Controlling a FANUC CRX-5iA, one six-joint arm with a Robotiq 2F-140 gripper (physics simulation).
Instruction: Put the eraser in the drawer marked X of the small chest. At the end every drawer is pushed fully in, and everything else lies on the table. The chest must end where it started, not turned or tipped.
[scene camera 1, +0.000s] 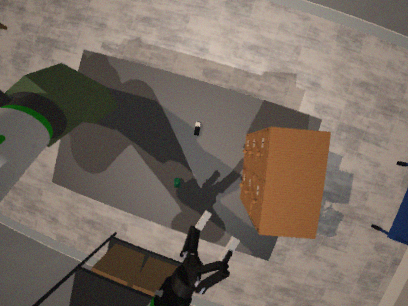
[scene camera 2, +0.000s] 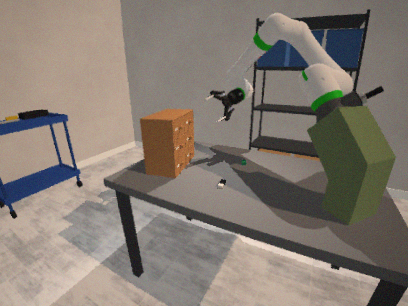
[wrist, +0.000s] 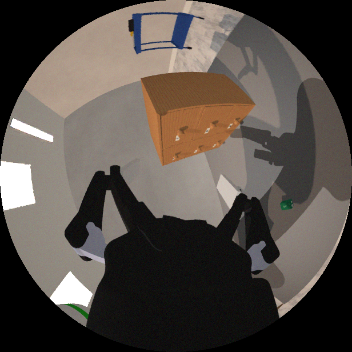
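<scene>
The eraser may be the small black-and-white block, lying on the table in front of the chest's drawer side. The brown wooden chest stands upright at the table's end. Its drawers look shut; their knobs and small white labels show, but I cannot read the marks. My gripper is open and empty, high above the table and out from the chest's drawer side. In the wrist view, the black-and-white block is mostly hidden by a finger.
A small green object lies on the table. The robot's green base stands at the opposite end. A black shelf rack and a blue cart stand beyond the table.
</scene>
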